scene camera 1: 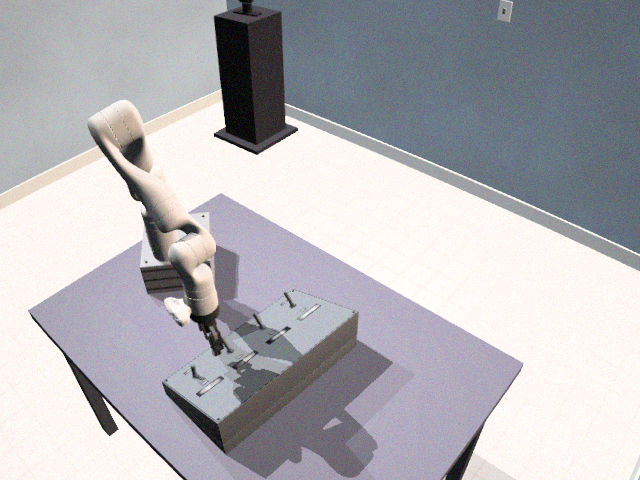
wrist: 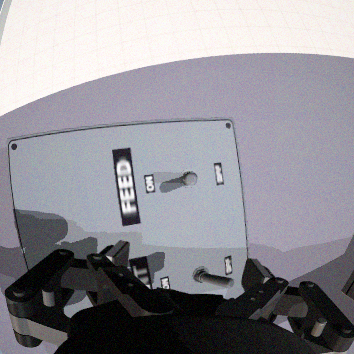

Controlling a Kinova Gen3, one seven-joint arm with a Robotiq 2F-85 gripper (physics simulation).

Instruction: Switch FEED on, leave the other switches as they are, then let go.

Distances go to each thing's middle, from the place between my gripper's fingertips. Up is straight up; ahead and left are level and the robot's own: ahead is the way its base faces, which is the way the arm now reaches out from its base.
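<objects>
Switch box (scene camera 1: 233,394): 110 mm below my hand, 60 mm ahead of it, 120 mm to the left of it.
</objects>
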